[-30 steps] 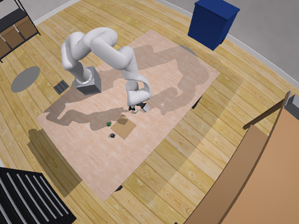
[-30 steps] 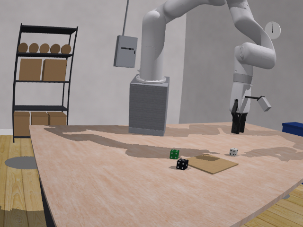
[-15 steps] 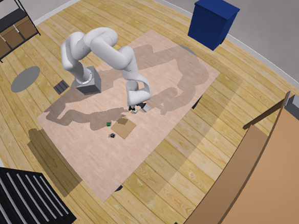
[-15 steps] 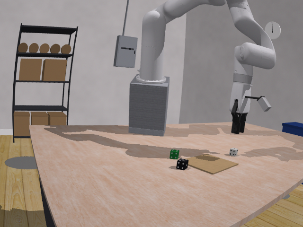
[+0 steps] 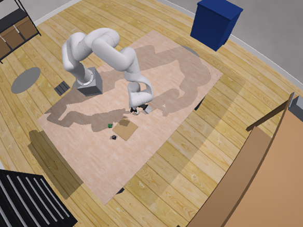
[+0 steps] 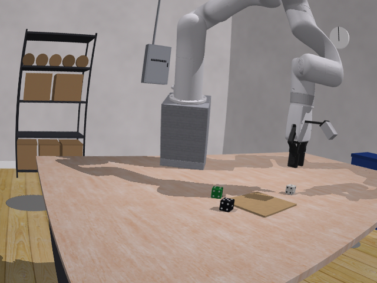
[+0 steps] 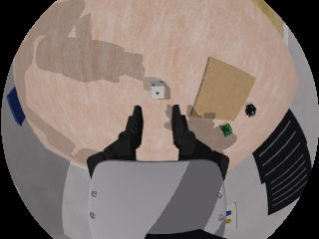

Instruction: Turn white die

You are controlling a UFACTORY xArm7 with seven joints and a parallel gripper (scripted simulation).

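Right now the white die is 90 mm below my hand. The rest, counted from my hand: green die: 210 mm to the right, 90 mm below, 90 mm behind; then brown mat: 150 mm to the right, 100 mm below; then black die: 260 mm to the right, 90 mm below, 10 mm behind.
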